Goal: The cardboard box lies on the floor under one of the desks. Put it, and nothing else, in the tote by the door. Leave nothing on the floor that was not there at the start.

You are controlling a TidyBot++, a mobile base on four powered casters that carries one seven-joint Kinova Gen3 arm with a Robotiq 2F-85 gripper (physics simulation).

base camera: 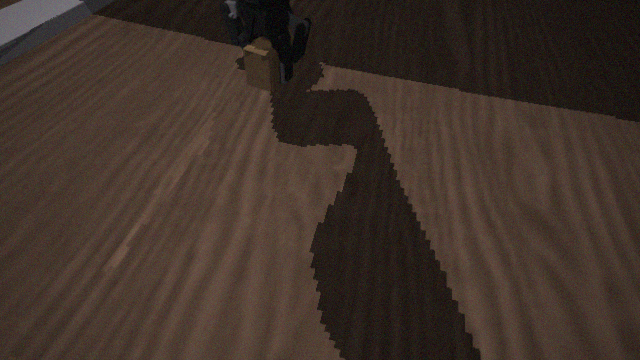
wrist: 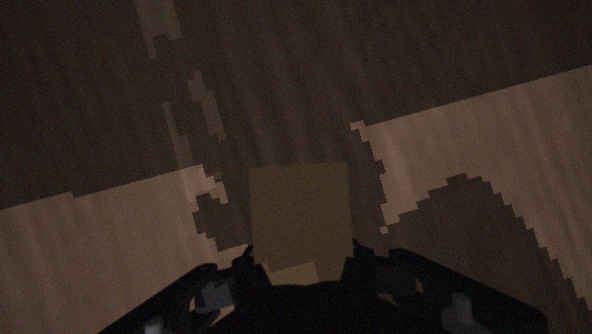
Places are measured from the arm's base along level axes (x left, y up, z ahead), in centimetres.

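Pixels of known places: gripper, fingertip midpoint: (base camera: 270, 77) (wrist: 301, 247).
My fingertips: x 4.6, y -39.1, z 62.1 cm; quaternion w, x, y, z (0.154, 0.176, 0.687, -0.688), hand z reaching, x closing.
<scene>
Behind a point stands the place of what it marks.
The cardboard box (base camera: 259, 69) {z 59.5, x 5.9, y -36.1 cm} (wrist: 300, 215) {z 65.3, x 3.1, y -33.6 cm}, a small tan block, is upright at floor level in the upper part of the base view and at the lower centre of the wrist view. My gripper (base camera: 266, 64) {z 62.1, x 4.6, y -39.1 cm} (wrist: 301, 247) {z 62.1, x 4.6, y -39.1 cm} comes down over it from above and is shut on it, with one finger against each side in the wrist view. In the base view the box partly hides the fingers. Whether the underside of the box touches the floor is hard to tell. The tote does not show in either view.
The wood floor (base camera: 150, 175) {z 40.7, x 17.7, y -39.6 cm} (wrist: 75, 250) {z 70.7, x 19.0, y -39.6 cm} carries a broad dark shadow beyond the box and the arm's shadow running towards the base. A pale grey raised edge (base camera: 35, 22) {z 70.9, x 42.0, y -37.1 cm} shows at the top left of the base view. No desk legs show.
</scene>
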